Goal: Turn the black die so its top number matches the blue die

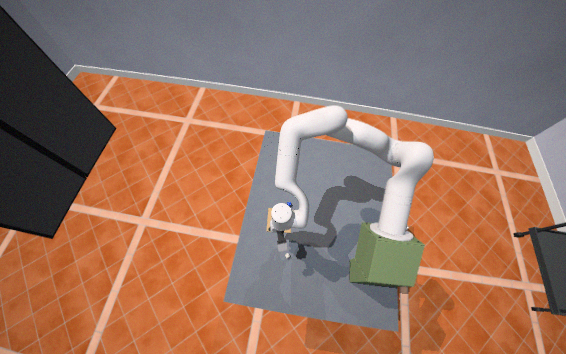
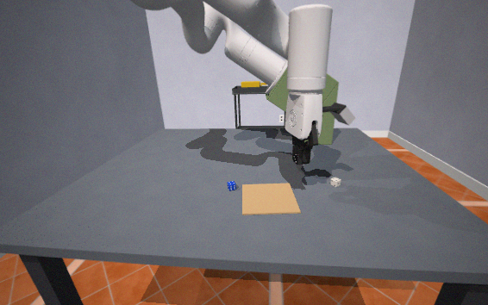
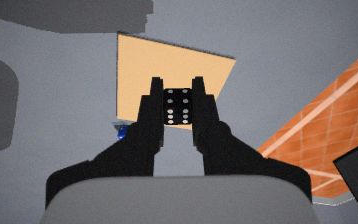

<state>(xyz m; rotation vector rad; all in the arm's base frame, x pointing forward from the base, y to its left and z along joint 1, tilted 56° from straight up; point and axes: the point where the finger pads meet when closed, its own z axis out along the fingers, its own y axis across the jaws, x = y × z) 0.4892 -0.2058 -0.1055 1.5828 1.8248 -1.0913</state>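
Right now the tan mat is 8 cm to the right of my hand and 12 cm below it. Also, from my hand: white die 5 cm behind, 12 cm to the left, 11 cm below; blue die 5 cm behind, 18 cm to the right, 11 cm below; black die 1 cm to the right, 1 cm below.
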